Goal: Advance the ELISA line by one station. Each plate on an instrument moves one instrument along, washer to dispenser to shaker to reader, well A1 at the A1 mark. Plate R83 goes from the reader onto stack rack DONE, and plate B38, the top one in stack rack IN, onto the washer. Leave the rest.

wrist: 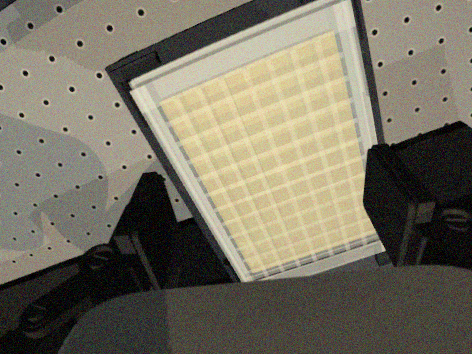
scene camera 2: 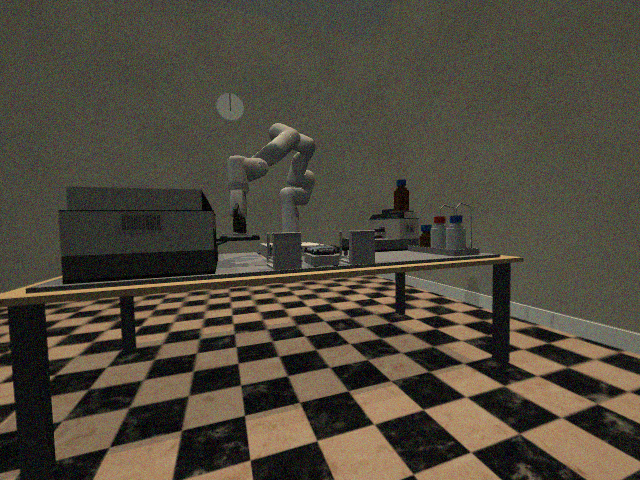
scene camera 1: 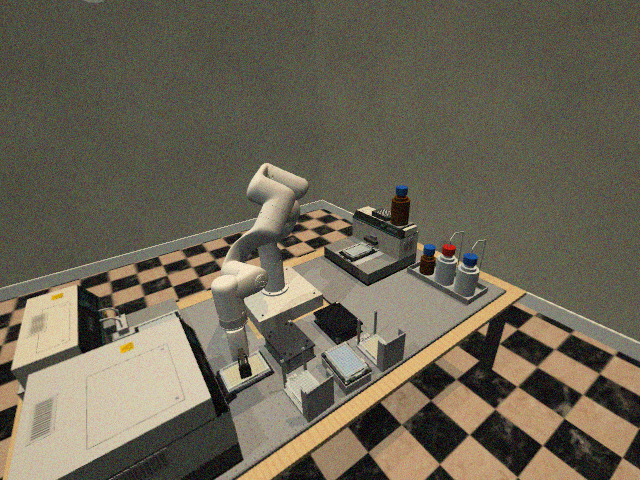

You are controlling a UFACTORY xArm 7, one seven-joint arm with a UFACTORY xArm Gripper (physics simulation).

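Places are measured from the arm's base along level axes (x ahead, y left, z up), in millimetres.
Where they show: gripper, fingertip midpoint: (wrist: 265,187) (scene camera 2: 240,232) (scene camera 1: 244,365); arm's base, origin of the base link: (scene camera 1: 274,288).
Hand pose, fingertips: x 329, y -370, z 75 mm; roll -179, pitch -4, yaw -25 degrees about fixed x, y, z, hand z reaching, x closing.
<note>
Things, the pixels of their top centre, and the offset from my fingertips. "pt": a spot on its surface instead.
- plate with yellow wells, middle of its top: (wrist: 287,185) (scene camera 1: 244,368) (scene camera 2: 239,233) dz -2, dx +8, dy -6 mm
- plate with blue wells, middle of its top: (scene camera 1: 345,358) (scene camera 2: 320,246) dz -58, dx +173, dy +262 mm
- plate, middle of its top: (scene camera 1: 357,249) dz -33, dx -220, dy +830 mm
- large instrument, middle of its top: (scene camera 1: 117,384) (scene camera 2: 153,194) dz +143, dx -52, dy -285 mm
- raised dark platform, middle of its top: (scene camera 1: 286,335) dz -58, dx -51, dy +202 mm
- black block, middle of its top: (scene camera 1: 335,314) (scene camera 2: 328,246) dz -75, dx -4, dy +414 mm
- bottle tray, surface spot: (scene camera 1: 472,298) pt dz -104, dx +341, dy +896 mm
A plate with yellow wells (scene camera 1: 253,376) (wrist: 270,165) lies flat on a dark carrier (wrist: 131,106) beside the large instrument at the left. My gripper (scene camera 1: 244,373) (scene camera 2: 239,230) (wrist: 265,187) is open and empty above this plate, its fingers toward the plate's near end in the wrist view. A plate with blue wells (scene camera 1: 345,358) lies on a low stand between two stack racks (scene camera 1: 318,396) (scene camera 1: 391,351). Pale plates or surfaces show low in both racks. Another plate (scene camera 1: 358,251) lies on the instrument at the back right. Plate and rack labels cannot be read.
The large instrument (scene camera 1: 129,392) (scene camera 2: 136,232) stands close beside the gripper. A second white instrument (scene camera 1: 49,328) stands behind it. A raised dark platform (scene camera 1: 289,342) and a black block (scene camera 1: 337,319) stand near the arm's base. A bottle tray (scene camera 1: 472,298) is at the right.
</note>
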